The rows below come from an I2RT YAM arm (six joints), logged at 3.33 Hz.
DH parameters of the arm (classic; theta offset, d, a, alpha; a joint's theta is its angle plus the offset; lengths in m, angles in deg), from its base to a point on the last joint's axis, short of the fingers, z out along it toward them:
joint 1: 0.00 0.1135 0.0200 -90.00
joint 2: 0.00 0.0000 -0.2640 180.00
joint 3: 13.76 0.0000 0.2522 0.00
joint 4: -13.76 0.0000 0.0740 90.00
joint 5: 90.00 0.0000 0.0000 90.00
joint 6: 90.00 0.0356 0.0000 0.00
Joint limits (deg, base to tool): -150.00..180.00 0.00..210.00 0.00..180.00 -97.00..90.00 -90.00..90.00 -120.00..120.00
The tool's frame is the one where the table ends.
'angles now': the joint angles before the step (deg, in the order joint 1, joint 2, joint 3, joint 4, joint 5, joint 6). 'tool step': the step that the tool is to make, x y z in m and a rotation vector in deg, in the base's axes. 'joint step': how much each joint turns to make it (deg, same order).
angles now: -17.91 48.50 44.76 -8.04 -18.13 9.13
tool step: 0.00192 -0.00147 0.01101 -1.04 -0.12 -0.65
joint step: -0.11 1.02 2.79 -1.60 0.72 -0.86
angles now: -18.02 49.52 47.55 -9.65 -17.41 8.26
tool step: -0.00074 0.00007 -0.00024 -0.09 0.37 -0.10
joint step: -0.03 -0.12 0.07 -0.57 0.11 -0.19
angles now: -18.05 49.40 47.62 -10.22 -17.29 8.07
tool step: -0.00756 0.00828 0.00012 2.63 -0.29 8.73
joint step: 0.11 -1.83 -0.50 -1.58 -8.97 0.78
